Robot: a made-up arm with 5 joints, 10 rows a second.
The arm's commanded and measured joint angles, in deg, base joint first. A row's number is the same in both.
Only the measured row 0 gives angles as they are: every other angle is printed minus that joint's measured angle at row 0.
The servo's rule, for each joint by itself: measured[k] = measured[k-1] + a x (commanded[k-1-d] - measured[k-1]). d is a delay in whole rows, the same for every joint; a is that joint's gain. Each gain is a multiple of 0.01, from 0.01 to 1. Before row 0 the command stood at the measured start. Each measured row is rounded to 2 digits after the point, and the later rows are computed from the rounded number. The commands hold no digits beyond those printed.
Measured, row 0:
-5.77 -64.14 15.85 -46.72 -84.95
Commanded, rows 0 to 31:
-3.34 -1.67 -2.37 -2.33 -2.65
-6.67 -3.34 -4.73 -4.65 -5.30
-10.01 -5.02 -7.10 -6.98 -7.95
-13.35 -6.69 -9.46 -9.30 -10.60
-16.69 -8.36 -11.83 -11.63 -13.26
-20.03 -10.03 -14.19 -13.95 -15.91
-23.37 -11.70 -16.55 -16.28 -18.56
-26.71 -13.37 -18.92 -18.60 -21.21
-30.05 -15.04 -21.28 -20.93 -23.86
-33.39 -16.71 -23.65 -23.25 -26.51
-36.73 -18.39 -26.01 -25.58 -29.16
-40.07 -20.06 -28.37 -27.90 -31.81
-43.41 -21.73 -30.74 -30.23 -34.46
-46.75 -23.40 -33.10 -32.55 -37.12
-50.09 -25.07 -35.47 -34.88 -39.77
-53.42 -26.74 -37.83 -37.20 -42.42
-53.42 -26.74 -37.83 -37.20 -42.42
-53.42 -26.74 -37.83 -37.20 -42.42
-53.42 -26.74 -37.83 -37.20 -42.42
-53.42 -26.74 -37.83 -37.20 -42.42
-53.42 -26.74 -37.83 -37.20 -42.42
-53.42 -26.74 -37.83 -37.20 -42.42
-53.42 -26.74 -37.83 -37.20 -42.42
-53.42 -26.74 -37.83 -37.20 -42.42
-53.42 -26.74 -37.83 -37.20 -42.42
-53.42 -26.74 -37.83 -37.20 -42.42
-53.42 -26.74 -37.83 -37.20 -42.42
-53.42 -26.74 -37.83 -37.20 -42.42
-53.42 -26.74 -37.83 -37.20 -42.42
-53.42 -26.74 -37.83 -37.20 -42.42
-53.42 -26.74 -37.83 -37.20 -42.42
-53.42 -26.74 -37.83 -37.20 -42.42
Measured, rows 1 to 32:
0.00 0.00 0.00 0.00 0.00
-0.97 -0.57 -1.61 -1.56 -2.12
-2.62 -1.51 -3.73 -3.63 -4.66
-4.76 -2.70 -6.02 -5.87 -7.29
-7.25 -4.06 -8.36 -8.17 -9.94
-9.99 -5.52 -10.72 -10.49 -12.60
-12.90 -7.05 -13.08 -12.81 -15.25
-15.94 -8.63 -15.44 -15.13 -17.90
-19.06 -10.24 -17.81 -17.45 -20.55
-22.25 -11.87 -20.17 -19.78 -23.20
-25.48 -13.52 -22.54 -22.10 -25.85
-28.74 -15.18 -24.90 -24.43 -28.50
-32.03 -16.84 -27.26 -26.75 -31.15
-35.33 -18.50 -29.63 -29.08 -33.80
-38.64 -20.17 -31.99 -31.40 -36.46
-41.96 -21.84 -34.36 -33.73 -39.11
-45.28 -23.51 -36.72 -36.05 -41.76
-47.64 -24.61 -37.47 -36.82 -42.29
-49.32 -25.33 -37.71 -37.07 -42.39
-50.51 -25.81 -37.79 -37.16 -42.41
-51.35 -26.13 -37.82 -37.19 -42.42
-51.95 -26.34 -37.83 -37.20 -42.42
-52.38 -26.48 -37.83 -37.20 -42.42
-52.68 -26.57 -37.83 -37.20 -42.42
-52.89 -26.63 -37.83 -37.20 -42.42
-53.04 -26.67 -37.83 -37.20 -42.42
-53.15 -26.69 -37.83 -37.20 -42.42
-53.23 -26.71 -37.83 -37.20 -42.42
-53.29 -26.72 -37.83 -37.20 -42.42
-53.33 -26.73 -37.83 -37.20 -42.42
-53.36 -26.73 -37.83 -37.20 -42.42
-53.38 -26.73 -37.83 -37.20 -42.42
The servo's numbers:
d 1
a 0.29 0.34 0.68 0.67 0.80

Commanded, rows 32 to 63:
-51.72 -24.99 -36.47 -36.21 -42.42
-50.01 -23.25 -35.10 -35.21 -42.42
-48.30 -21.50 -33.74 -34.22 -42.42
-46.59 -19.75 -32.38 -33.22 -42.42
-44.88 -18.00 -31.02 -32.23 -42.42
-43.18 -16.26 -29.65 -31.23 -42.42
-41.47 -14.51 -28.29 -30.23 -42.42
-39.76 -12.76 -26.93 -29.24 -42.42
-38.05 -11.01 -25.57 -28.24 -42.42
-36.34 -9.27 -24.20 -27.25 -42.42
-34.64 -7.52 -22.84 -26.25 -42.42
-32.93 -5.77 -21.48 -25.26 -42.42
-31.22 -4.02 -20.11 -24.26 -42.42
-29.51 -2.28 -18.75 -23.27 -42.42
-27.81 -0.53 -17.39 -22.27 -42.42
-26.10 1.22 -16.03 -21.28 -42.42
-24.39 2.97 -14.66 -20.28 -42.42
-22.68 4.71 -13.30 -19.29 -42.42
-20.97 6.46 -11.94 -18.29 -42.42
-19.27 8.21 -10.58 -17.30 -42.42
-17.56 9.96 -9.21 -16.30 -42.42
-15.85 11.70 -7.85 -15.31 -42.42
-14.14 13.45 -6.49 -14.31 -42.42
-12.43 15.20 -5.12 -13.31 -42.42
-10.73 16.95 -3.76 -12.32 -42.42
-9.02 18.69 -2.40 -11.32 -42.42
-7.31 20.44 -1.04 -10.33 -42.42
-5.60 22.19 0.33 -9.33 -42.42
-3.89 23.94 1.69 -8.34 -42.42
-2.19 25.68 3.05 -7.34 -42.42
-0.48 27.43 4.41 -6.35 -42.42
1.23 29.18 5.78 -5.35 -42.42
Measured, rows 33 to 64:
-53.39 -26.73 -37.83 -37.20 -42.42
-52.91 -26.14 -36.91 -36.54 -42.42
-52.07 -25.16 -35.68 -35.65 -42.42
-50.98 -23.92 -34.36 -34.69 -42.42
-49.71 -22.50 -33.01 -33.71 -42.42
-48.31 -20.97 -31.66 -32.72 -42.42
-46.82 -19.37 -30.29 -31.72 -42.42
-45.27 -17.72 -28.93 -30.72 -42.42
-43.67 -16.03 -27.57 -29.73 -42.42
-42.04 -14.32 -26.21 -28.73 -42.42
-40.39 -12.60 -24.84 -27.74 -42.42
-38.72 -10.87 -23.48 -26.74 -42.42
-37.04 -9.14 -22.12 -25.75 -42.42
-35.35 -7.40 -20.75 -24.75 -42.42
-33.66 -5.66 -19.39 -23.76 -42.42
-31.96 -3.92 -18.03 -22.76 -42.42
-30.26 -2.17 -16.67 -21.77 -42.42
-28.56 -0.42 -15.30 -20.77 -42.42
-26.85 1.32 -13.94 -19.78 -42.42
-25.14 3.07 -12.58 -18.78 -42.42
-23.44 4.82 -11.22 -17.79 -42.42
-21.73 6.57 -9.85 -16.79 -42.42
-20.02 8.31 -8.49 -15.80 -42.42
-18.31 10.06 -7.13 -14.80 -42.42
-16.60 11.81 -5.76 -13.80 -42.42
-14.90 13.56 -4.40 -12.81 -42.42
-13.19 15.30 -3.04 -11.81 -42.42
-11.48 17.05 -1.68 -10.82 -42.42
-9.77 18.80 -0.31 -9.82 -42.42
-8.06 20.55 1.05 -8.83 -42.42
-6.36 22.29 2.41 -7.83 -42.42
-4.65 24.04 3.77 -6.84 -42.42

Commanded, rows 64 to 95:
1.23 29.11 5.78 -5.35 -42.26
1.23 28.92 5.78 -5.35 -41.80
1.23 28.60 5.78 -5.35 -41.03
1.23 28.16 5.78 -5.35 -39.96
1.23 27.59 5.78 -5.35 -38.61
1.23 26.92 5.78 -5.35 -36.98
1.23 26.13 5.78 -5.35 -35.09
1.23 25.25 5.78 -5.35 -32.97
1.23 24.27 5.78 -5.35 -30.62
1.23 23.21 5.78 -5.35 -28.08
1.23 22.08 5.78 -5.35 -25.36
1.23 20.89 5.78 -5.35 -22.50
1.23 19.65 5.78 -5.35 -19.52
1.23 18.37 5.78 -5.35 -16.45
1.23 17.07 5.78 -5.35 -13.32
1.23 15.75 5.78 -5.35 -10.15
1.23 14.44 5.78 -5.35 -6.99
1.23 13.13 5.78 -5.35 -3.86
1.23 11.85 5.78 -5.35 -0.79
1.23 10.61 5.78 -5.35 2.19
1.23 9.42 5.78 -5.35 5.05
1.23 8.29 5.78 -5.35 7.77
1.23 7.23 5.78 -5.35 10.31
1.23 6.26 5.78 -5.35 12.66
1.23 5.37 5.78 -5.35 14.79
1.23 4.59 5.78 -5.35 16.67
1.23 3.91 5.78 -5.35 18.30
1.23 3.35 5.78 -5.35 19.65
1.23 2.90 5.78 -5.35 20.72
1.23 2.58 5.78 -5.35 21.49
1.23 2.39 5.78 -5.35 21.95
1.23 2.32 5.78 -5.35 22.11
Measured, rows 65 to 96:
-2.94 25.79 5.14 -5.84 -42.42
-1.73 26.92 5.58 -5.51 -42.29
-0.87 27.60 5.72 -5.40 -41.90
-0.26 27.94 5.76 -5.37 -41.20
0.17 28.01 5.77 -5.36 -40.21
0.48 27.87 5.78 -5.35 -38.93
0.70 27.55 5.78 -5.35 -37.37
0.85 27.07 5.78 -5.35 -35.55
0.96 26.45 5.78 -5.35 -33.49
1.04 25.71 5.78 -5.35 -31.19
1.10 24.86 5.78 -5.35 -28.70
1.14 23.91 5.78 -5.35 -26.03
1.17 22.88 5.78 -5.35 -23.21
1.19 21.78 5.78 -5.35 -20.26
1.20 20.62 5.78 -5.35 -17.21
1.21 19.41 5.78 -5.35 -14.10
1.22 18.17 5.78 -5.35 -10.94
1.22 16.90 5.78 -5.35 -7.78
1.22 15.62 5.78 -5.35 -4.64
1.22 14.34 5.78 -5.35 -1.56
1.22 13.07 5.78 -5.35 1.44
1.22 11.83 5.78 -5.35 4.33
1.22 10.63 5.78 -5.35 7.08
1.22 9.47 5.78 -5.35 9.66
1.22 8.38 5.78 -5.35 12.06
1.22 7.36 5.78 -5.35 14.24
1.22 6.42 5.78 -5.35 16.18
1.22 5.57 5.78 -5.35 17.88
1.22 4.82 5.78 -5.35 19.30
1.22 4.17 5.78 -5.35 20.44
1.22 3.63 5.78 -5.35 21.28
1.22 3.21 5.78 -5.35 21.82

